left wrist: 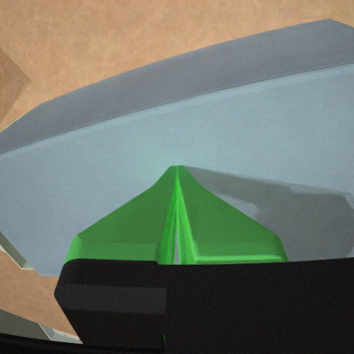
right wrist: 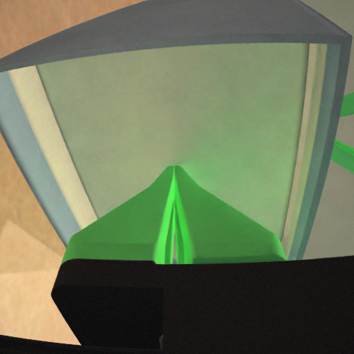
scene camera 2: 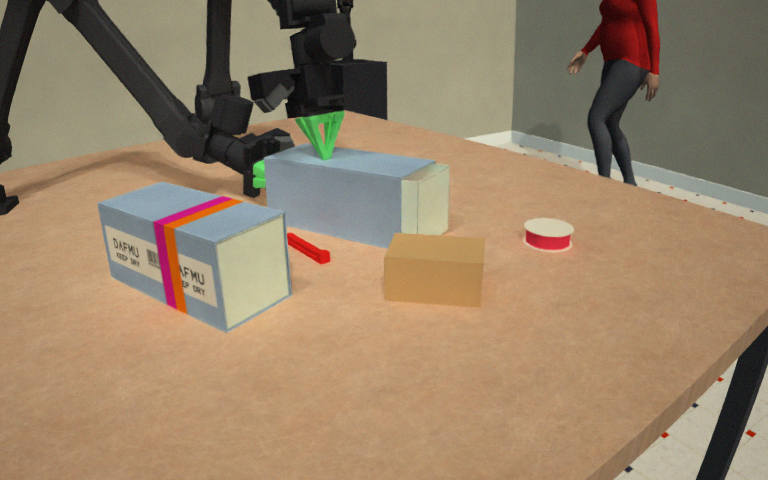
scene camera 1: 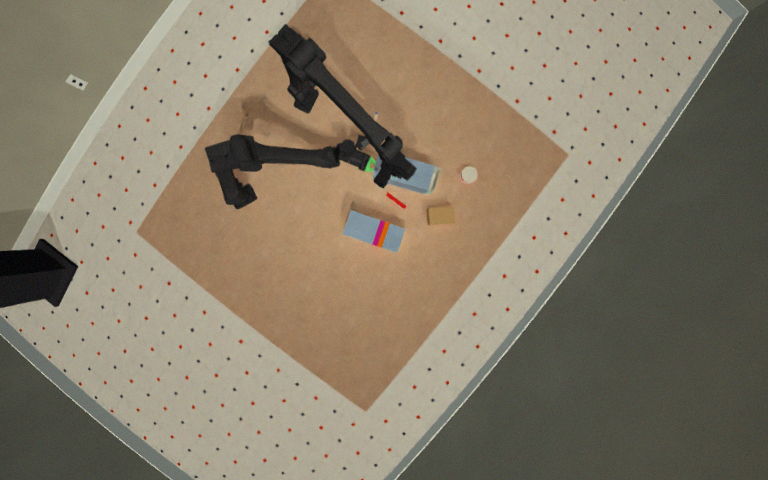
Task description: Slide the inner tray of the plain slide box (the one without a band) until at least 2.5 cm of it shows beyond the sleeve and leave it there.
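Seen in the pictures: left gripper, fingertip midpoint: (scene camera 2: 326, 159); left arm's base, origin of the base link: (scene camera 1: 306, 99); right arm's base, origin of the base link: (scene camera 1: 244, 196).
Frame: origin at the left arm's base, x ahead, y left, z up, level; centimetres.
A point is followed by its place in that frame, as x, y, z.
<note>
The plain slide box's blue sleeve (scene camera 1: 416, 174) {65.5, -12.0, 11.5} (scene camera 2: 334, 198) {62.1, -18.2, 6.5} (left wrist: 125, 145) lies on the table. Its cream inner tray (scene camera 1: 434, 180) {74.5, -8.8, 4.7} (scene camera 2: 433, 198) {75.1, -10.1, 7.2} (right wrist: 175, 110) sticks out a short way at the right end in scene camera 2; at the other end the tray's end wall sits recessed inside the sleeve. My left gripper (scene camera 2: 325, 157) {57.6, -15.5, 11.5} (left wrist: 176, 176) is shut and empty, fingertips down at the sleeve's top. My right gripper (right wrist: 174, 177) is shut and empty, pointing into the sleeve's open left end at the tray's end wall; its tips are hidden in scene camera 2.
The banded slide box (scene camera 1: 362, 225) {54.4, -43.2, 11.5} (scene camera 2: 133, 200) {51.7, -46.6, 11.4} lies in front. A red bar (scene camera 1: 396, 200) {62.7, -25.0, 1.3} (scene camera 2: 308, 249) {64.4, -26.0, 1.1} lies between the boxes. A tan block (scene camera 1: 441, 215) {84.8, -22.3, 6.0} (scene camera 2: 434, 277) {87.2, -25.6, 3.7} is near the tray end. A red-and-white spool (scene camera 1: 468, 174) {88.1, 2.0, 2.6} (scene camera 2: 548, 234) {90.2, -0.8, 2.6} stands farther right in scene camera 2.
</note>
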